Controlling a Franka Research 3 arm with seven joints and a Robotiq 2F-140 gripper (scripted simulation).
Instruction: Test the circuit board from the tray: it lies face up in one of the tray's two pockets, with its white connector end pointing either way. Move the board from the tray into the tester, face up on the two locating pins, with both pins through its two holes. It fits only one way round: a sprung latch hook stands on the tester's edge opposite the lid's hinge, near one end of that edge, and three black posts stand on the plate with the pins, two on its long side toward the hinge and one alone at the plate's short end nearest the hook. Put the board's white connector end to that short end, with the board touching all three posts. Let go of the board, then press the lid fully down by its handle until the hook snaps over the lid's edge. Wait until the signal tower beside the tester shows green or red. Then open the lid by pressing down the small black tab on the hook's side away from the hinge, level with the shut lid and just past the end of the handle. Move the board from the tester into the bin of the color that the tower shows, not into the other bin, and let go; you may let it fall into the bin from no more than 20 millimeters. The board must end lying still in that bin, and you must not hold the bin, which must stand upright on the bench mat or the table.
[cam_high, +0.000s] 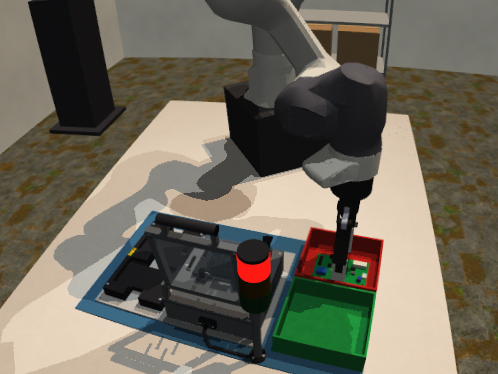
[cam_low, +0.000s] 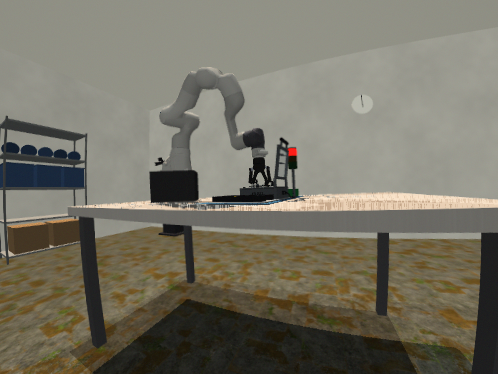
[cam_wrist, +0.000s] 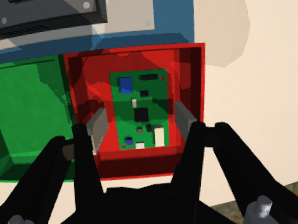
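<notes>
The red bin lies 30 mm below my hand. From my hand the other things lie so: green bin: 150 mm ahead, 30 mm below, 20 mm to the right; then tester plate: 210 mm to the right, 90 mm ahead, 30 mm above; then green circuit board: 40 mm below.
</notes>
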